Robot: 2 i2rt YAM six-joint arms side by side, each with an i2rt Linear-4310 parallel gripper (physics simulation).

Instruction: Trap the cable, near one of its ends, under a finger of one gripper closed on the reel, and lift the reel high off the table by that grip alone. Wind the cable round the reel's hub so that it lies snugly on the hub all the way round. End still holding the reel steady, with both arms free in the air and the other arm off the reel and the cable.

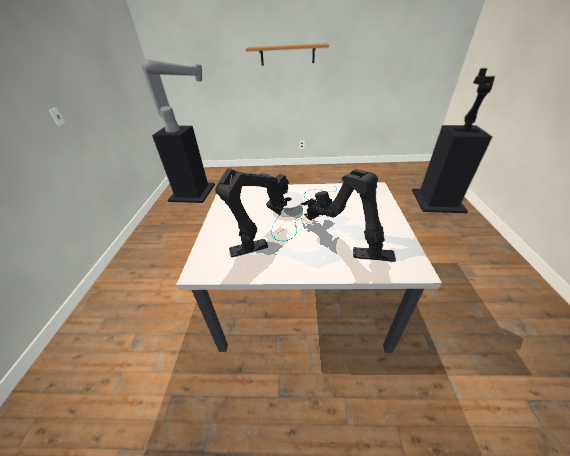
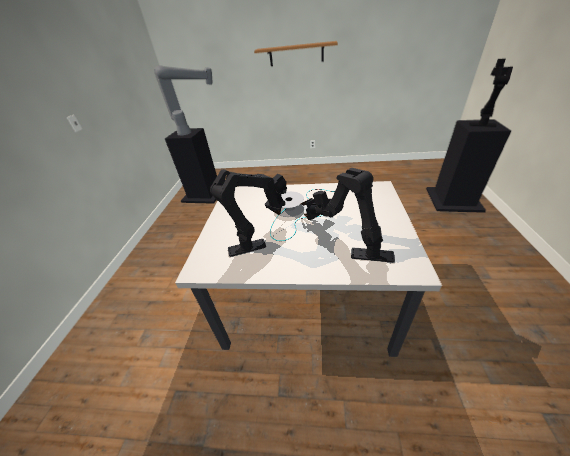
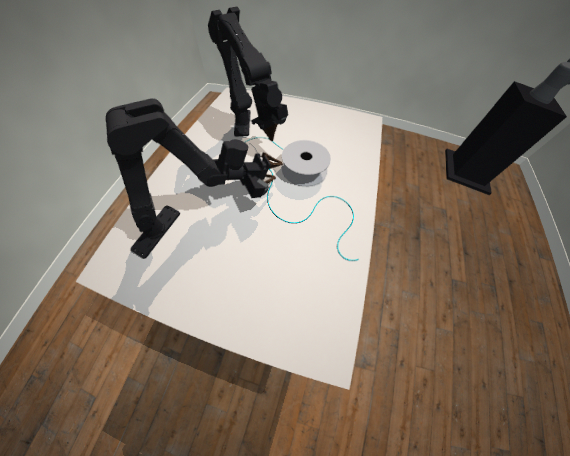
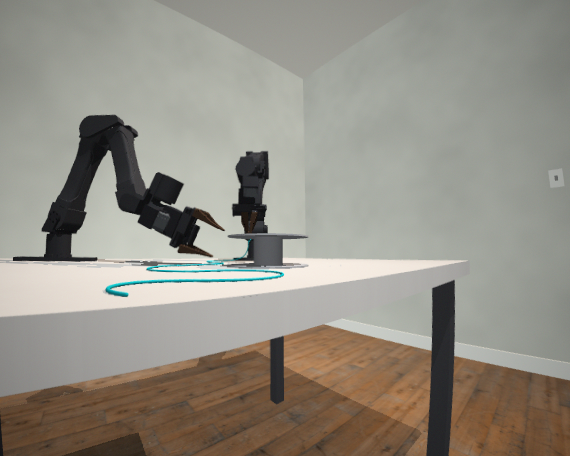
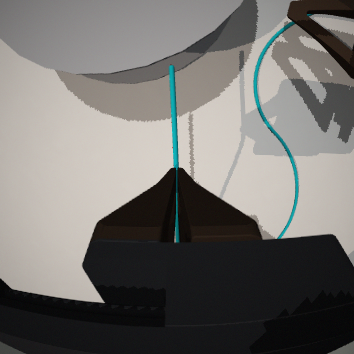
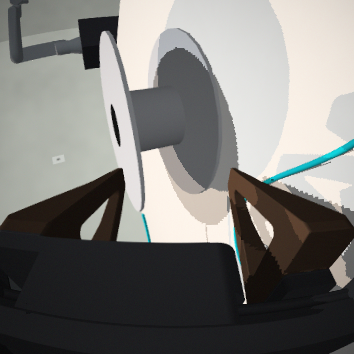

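Pixels of known places: left gripper, fingertip midpoint: (image 1: 280, 214) (image 2: 279, 214) (image 3: 271, 140) (image 4: 249, 239) (image 5: 176, 176); right gripper, fingertip midpoint: (image 1: 302, 208) (image 2: 302, 208) (image 3: 278, 170) (image 4: 218, 243) (image 6: 176, 176); left arm's base, link origin: (image 1: 248, 248) (image 2: 247, 248) (image 3: 242, 123); right arm's base, link origin: (image 1: 373, 254) (image 2: 372, 255) (image 3: 156, 231) (image 4: 58, 260).
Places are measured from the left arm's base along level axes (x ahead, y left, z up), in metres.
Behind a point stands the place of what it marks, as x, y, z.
Observation:
The grey reel (image 1: 295, 197) @(0.267, -0.368, 0.069) (image 3: 320, 162) @(0.315, -0.354, 0.069) (image 4: 268, 251) @(0.285, -0.347, 0.034) (image 5: 100, 35) @(0.222, -0.262, 0.069) (image 6: 157, 117) @(0.242, -0.342, 0.032) stands upright on the table. My left gripper (image 3: 272, 139) @(0.138, -0.224, 0.068) (image 5: 176, 176) @(0.138, -0.224, 0.068) is shut on the teal cable (image 3: 292, 222) @(0.197, -0.569, 0.003) (image 4: 200, 280) @(0.372, -0.617, 0.002) (image 5: 174, 115) @(0.161, -0.252, 0.066) (image 6: 310, 164) @(0.122, -0.416, 0.003) near one end. The short end points at the reel's rim; whether it passes beneath the upper flange is unclear. Beyond the grip the cable drops to the table and curves past the reel to its far end. My right gripper (image 3: 278, 170) @(0.159, -0.372, 0.052) (image 4: 218, 243) @(0.159, -0.372, 0.052) (image 6: 176, 176) @(0.159, -0.372, 0.052) is open beside the reel, fingers one above the other, the lower one close to the cable.
The white table (image 1: 210, 270) @(-0.085, 0.210, 0.000) (image 3: 300, 325) @(0.195, -0.898, 0.000) carries both arms. The two grippers are close together near the reel. A grey robot arm (image 1: 156, 90) on a black pedestal (image 1: 181, 165) and a black arm (image 1: 477, 102) on another pedestal (image 1: 452, 170) stand behind the table.

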